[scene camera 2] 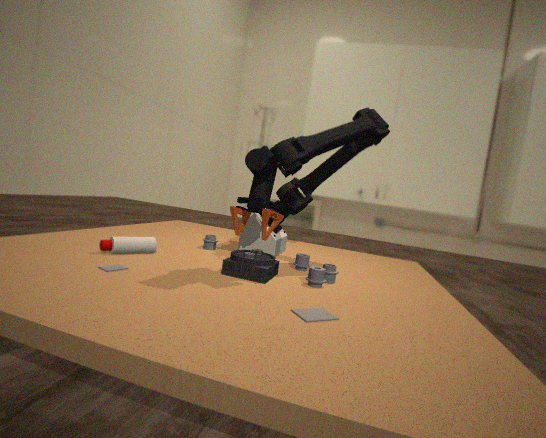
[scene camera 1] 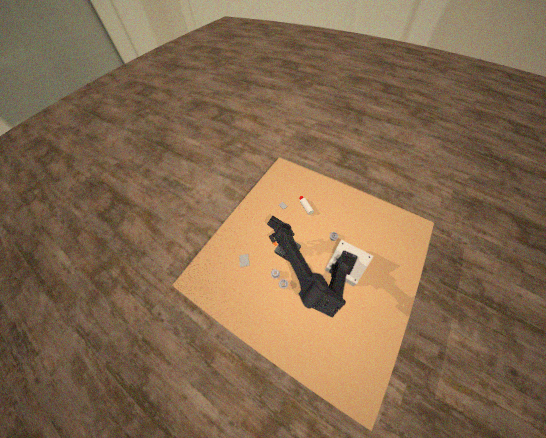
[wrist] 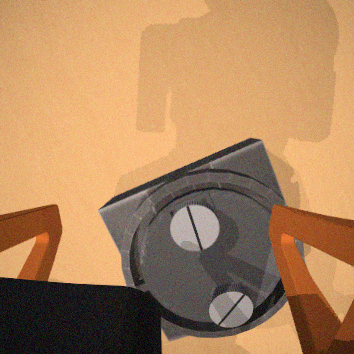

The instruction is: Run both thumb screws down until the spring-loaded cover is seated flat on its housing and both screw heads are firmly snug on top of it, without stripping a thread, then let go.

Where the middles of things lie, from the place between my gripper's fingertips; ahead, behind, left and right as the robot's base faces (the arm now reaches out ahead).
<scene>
The white cylinder with red cap (scene camera 2: 116, 245) lies 20 mm behind my hand, 360 mm to the right of it and 90 mm below it.
</scene>
